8 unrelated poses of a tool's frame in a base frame.
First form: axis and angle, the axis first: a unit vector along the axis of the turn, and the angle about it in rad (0 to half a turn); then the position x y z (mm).
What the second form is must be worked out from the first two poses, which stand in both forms.
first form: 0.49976 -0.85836 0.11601 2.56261 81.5 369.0 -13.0
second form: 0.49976 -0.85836 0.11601 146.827 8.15 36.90 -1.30
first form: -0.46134 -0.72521 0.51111 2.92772 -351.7 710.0 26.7
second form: -0.46134 -0.72521 0.51111 167.746 -35.17 71.00 2.67
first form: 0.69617 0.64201 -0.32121 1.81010 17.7 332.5 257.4
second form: 0.69617 0.64201 -0.32121 103.711 1.77 33.25 25.74
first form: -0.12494 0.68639 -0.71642 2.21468 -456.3 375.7 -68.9
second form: -0.12494 0.68639 -0.71642 126.892 -45.63 37.57 -6.89
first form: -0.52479 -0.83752 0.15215 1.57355 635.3 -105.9 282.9
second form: -0.52479 -0.83752 0.15215 90.158 63.53 -10.59 28.29
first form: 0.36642 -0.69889 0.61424 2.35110 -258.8 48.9 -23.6
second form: 0.36642 -0.69889 0.61424 134.708 -25.88 4.89 -2.36
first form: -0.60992 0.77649 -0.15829 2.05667 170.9 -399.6 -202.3
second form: -0.60992 0.77649 -0.15829 117.839 17.09 -39.96 -20.23
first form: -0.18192 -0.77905 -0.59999 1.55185 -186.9 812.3 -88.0
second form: -0.18192 -0.77905 -0.59999 88.914 -18.69 81.23 -8.80
